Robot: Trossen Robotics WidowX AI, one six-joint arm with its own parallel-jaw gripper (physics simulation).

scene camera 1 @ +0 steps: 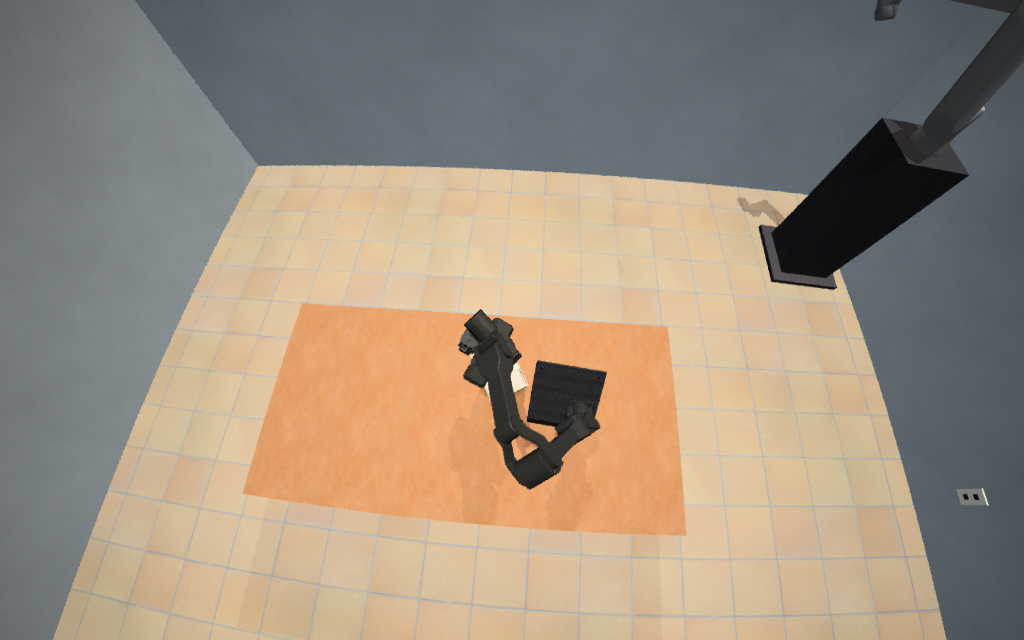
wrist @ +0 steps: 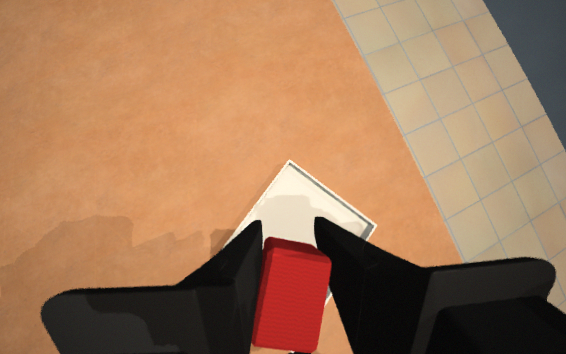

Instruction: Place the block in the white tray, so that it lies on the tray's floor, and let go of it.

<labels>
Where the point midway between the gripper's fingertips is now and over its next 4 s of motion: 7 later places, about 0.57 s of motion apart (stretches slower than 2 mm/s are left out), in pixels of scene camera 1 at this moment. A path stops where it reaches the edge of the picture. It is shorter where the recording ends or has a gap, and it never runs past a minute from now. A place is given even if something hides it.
My gripper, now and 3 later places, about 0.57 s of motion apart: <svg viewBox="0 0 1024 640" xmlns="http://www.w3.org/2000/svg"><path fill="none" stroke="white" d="M480 354L485 365L478 360L485 357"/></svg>
</labels>
